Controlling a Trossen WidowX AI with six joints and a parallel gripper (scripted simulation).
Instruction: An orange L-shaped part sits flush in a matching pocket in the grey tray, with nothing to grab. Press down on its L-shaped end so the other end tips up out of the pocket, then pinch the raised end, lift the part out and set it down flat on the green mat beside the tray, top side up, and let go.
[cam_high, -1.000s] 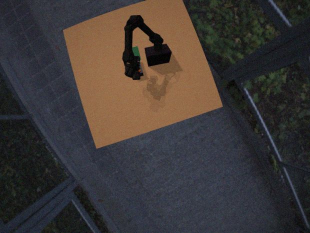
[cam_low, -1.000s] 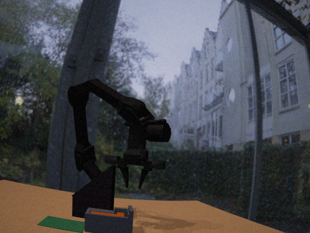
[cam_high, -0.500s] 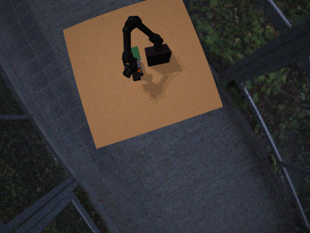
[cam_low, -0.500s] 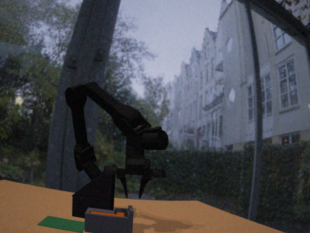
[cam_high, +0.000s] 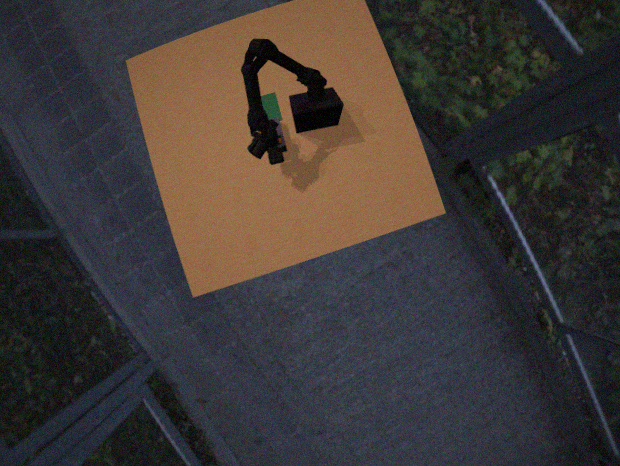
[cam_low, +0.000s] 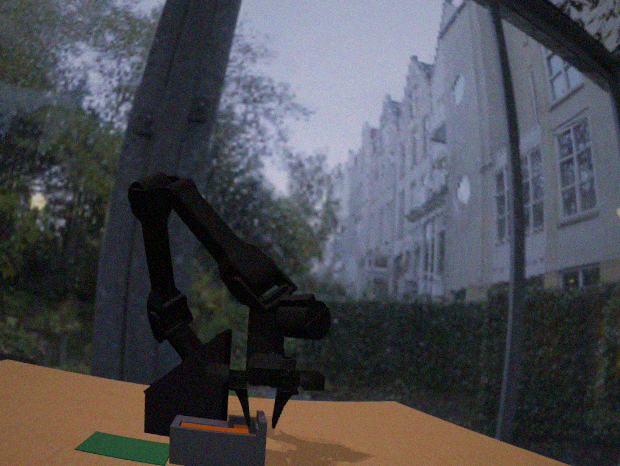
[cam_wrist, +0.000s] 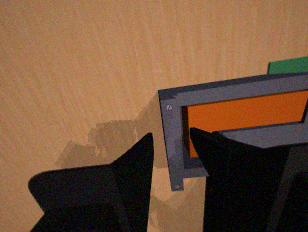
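Now: the orange L-shaped part 2 cm behind my gripper tip, 6 cm to the right of it and 2 cm below it. The rest, counted from my gripper tip: green mat: 5 cm behind, 22 cm to the right, 9 cm below.
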